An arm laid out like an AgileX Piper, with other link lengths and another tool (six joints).
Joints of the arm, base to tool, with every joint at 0 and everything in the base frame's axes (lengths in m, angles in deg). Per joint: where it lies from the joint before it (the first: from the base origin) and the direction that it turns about. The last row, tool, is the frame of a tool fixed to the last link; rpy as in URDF.
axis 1: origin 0.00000 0.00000 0.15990 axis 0 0 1
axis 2: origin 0.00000 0.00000 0.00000 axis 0 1 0
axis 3: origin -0.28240 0.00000 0.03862 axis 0 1 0
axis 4: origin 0.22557 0.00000 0.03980 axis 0.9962 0 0.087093
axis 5: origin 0.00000 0.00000 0.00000 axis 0 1 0
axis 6: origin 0.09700 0.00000 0.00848 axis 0.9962 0 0.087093
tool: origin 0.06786 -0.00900 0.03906 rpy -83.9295 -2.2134 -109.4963
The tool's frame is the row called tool.
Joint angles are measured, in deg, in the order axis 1, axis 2, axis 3, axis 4, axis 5, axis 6. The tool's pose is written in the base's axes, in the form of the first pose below.
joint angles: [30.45 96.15 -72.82 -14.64 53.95 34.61]
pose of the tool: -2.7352 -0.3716 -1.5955 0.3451 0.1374 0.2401
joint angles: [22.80 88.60 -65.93 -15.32 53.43 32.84]
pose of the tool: -2.7110 -0.3820 -1.7035 0.3305 0.0774 0.2516
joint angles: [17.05 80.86 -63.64 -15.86 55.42 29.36]
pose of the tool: -2.6478 -0.3870 -1.7791 0.3126 0.0360 0.2807
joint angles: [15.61 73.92 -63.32 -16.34 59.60 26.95]
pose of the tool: -2.5993 -0.3946 -1.8042 0.2882 0.0190 0.3091
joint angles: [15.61 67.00 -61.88 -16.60 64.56 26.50]
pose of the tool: -2.5843 -0.3973 -1.8274 0.2561 0.0070 0.3255
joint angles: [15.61 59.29 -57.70 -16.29 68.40 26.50]
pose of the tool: -2.5901 -0.3935 -1.8440 0.2184 -0.0045 0.3264
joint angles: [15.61 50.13 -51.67 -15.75 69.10 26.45]
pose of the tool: -2.5563 -0.3632 -1.8583 0.1823 -0.0136 0.3212
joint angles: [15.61 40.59 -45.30 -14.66 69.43 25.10]
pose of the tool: -2.5209 -0.3334 -1.8493 0.1487 -0.0197 0.3092
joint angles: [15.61 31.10 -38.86 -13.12 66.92 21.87]
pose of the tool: -2.4423 -0.2965 -1.8123 0.1251 -0.0199 0.2964
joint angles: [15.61 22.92 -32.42 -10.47 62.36 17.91]
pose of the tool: -2.3536 -0.2537 -1.7572 0.1114 -0.0136 0.2818
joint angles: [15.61 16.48 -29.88 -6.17 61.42 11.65]
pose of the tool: -2.2853 -0.2299 -1.6731 0.0980 -0.0035 0.2778
